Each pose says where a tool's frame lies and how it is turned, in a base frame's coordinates. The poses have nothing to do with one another.
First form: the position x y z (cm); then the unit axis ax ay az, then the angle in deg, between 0 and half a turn.
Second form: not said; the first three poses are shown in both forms.
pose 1, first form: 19.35 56.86 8.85 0.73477 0.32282 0.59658 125.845
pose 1, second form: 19.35 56.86 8.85 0.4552 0.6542 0.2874 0.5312
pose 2, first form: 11.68 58.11 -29.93 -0.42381 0.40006 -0.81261 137.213
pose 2, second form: 11.68 58.11 -29.93 0.3648 -0.3946 0.3725 -0.7566
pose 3, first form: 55.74 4.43 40.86 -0.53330 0.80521 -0.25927 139.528
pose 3, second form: 55.74 4.43 40.86 0.3459 -0.5004 0.7555 -0.2433
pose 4, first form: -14.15 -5.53 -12.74 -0.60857 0.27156 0.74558 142.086
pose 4, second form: -14.15 -5.53 -12.74 0.3249 -0.5756 0.2568 0.7051
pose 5, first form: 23.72 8.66 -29.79 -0.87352 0.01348 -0.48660 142.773
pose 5, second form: 23.72 8.66 -29.79 0.3192 -0.8278 0.0128 -0.4611
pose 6, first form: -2.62 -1.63 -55.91 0.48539 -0.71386 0.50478 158.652
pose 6, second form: -2.62 -1.63 -55.91 0.1852 0.4770 -0.7015 0.4960
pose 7, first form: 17.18 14.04 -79.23 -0.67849 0.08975 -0.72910 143.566
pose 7, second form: 17.18 14.04 -79.23 0.3126 -0.6445 0.0853 -0.6926
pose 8, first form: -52.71 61.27 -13.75 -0.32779 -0.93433 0.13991 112.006
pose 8, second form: -52.71 61.27 -13.75 0.5591 -0.2718 -0.7746 0.1160
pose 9, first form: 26.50 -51.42 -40.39 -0.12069 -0.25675 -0.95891 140.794
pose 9, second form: 26.50 -51.42 -40.39 0.3355 -0.1137 -0.2419 -0.9033
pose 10, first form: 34.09 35.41 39.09 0.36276 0.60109 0.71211 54.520
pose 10, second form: 34.09 35.41 39.09 0.8889 0.1662 0.2753 0.3262
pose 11, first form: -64.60 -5.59 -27.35 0.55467 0.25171 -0.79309 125.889
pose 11, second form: -64.60 -5.59 -27.35 0.4549 0.4940 0.2242 -0.7063
